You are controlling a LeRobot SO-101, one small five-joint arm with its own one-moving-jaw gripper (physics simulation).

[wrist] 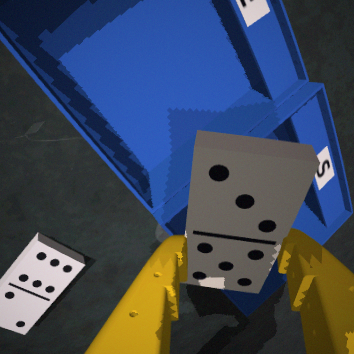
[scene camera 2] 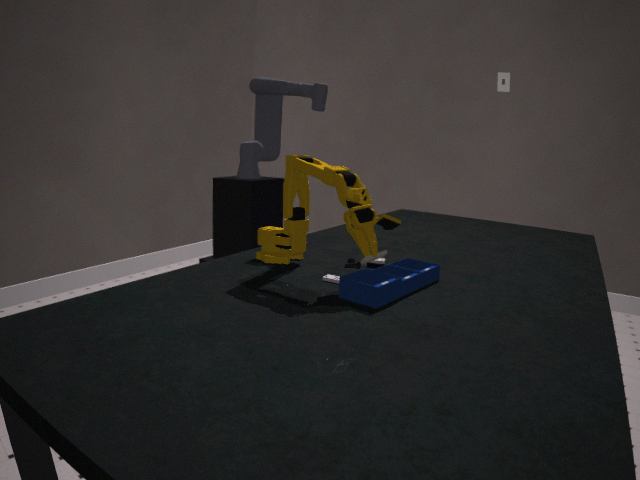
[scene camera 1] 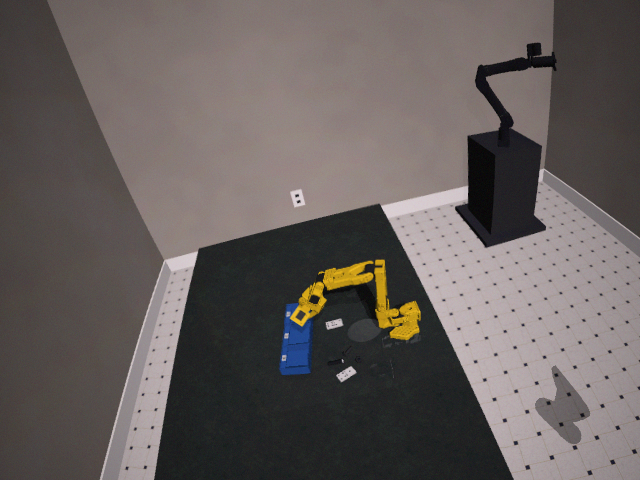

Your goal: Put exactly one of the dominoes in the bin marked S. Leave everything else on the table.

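Pixels of known places: hand at its tool point: (wrist: 186, 251) (scene camera 2: 368, 256); arm's base at its link origin: (scene camera 2: 286, 259) (scene camera 1: 395, 327).
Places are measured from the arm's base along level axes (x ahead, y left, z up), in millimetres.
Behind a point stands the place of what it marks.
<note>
My gripper (wrist: 234, 255) (scene camera 2: 370, 254) is shut on a grey-looking domino (wrist: 245, 200) @(x 266, y -67, z 71 mm) (scene camera 2: 381, 255) @(x 275, y -75, z 70 mm), its three-dot half pointing away from me. It is held above the blue tray (scene camera 1: 295, 369) @(x 308, y 83, z 25 mm) (scene camera 2: 361, 295) @(x 282, y -168, z 16 mm), over the divider beside the bin marked S in the wrist view. The S bin (wrist: 314, 132) @(x 316, y -109, z 35 mm) is the end bin; the domino covers much of it, and its S label (wrist: 324, 168) @(x 312, y -131, z 35 mm) shows at right. In scene camera 1 the gripper hides much of this bin. A second domino (scene camera 1: 334, 323) @(x 176, y -73, z 7 mm) (scene camera 2: 330, 278) @(x 170, y -85, z 7 mm) (wrist: 37, 285) @(x 182, y -74, z 7 mm) lies on the table beside the tray. A third domino (scene camera 1: 346, 374) @(x 172, y 124, z 7 mm) (scene camera 2: 379, 261) @(x 189, y 115, z 5 mm) lies farther along.
Small black objects (scene camera 1: 335, 361) (scene camera 2: 352, 264) lie on the dark table near the third domino. The middle bin (wrist: 165, 65) @(x 291, y -50, z 7 mm) is beside the S bin, with a divider wall between them. Another arm stands on a black pedestal (scene camera 1: 506, 191) (scene camera 2: 237, 217) off the table.
</note>
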